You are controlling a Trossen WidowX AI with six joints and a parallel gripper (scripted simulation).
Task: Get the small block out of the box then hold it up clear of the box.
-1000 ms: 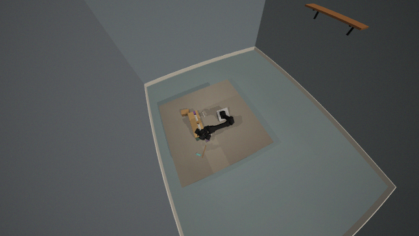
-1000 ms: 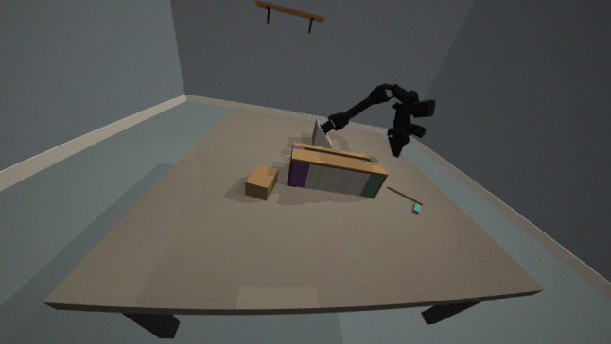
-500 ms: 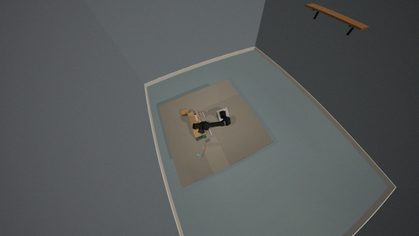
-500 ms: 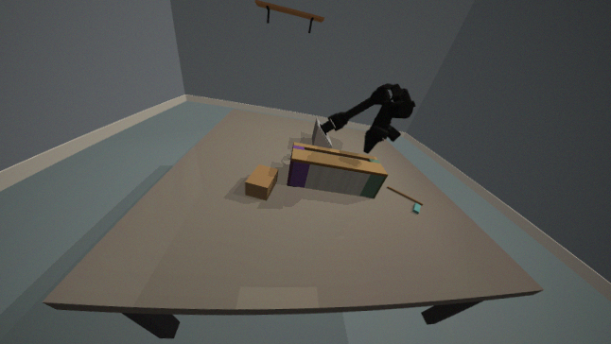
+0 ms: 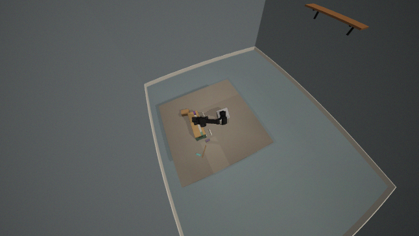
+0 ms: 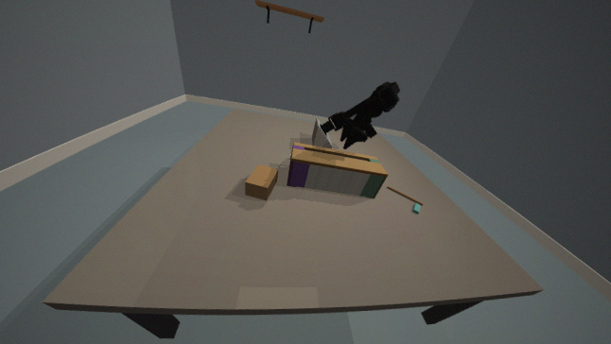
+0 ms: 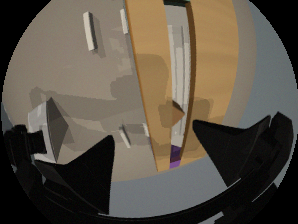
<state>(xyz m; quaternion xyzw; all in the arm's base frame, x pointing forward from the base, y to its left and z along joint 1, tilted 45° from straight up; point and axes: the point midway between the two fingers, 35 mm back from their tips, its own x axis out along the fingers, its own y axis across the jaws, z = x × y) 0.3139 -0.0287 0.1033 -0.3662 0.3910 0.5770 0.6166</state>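
Now: gripper tip 4 cm short of the block, 4 cm to the left of it and 7 cm above it. Round my gripper tip: purple piece: 22 cm to the left, 15 cm below; thin stick: 10 cm ahead, 34 cm to the left, 15 cm below; teal head: 18 cm ahead, 35 cm to the left, 15 cm below.
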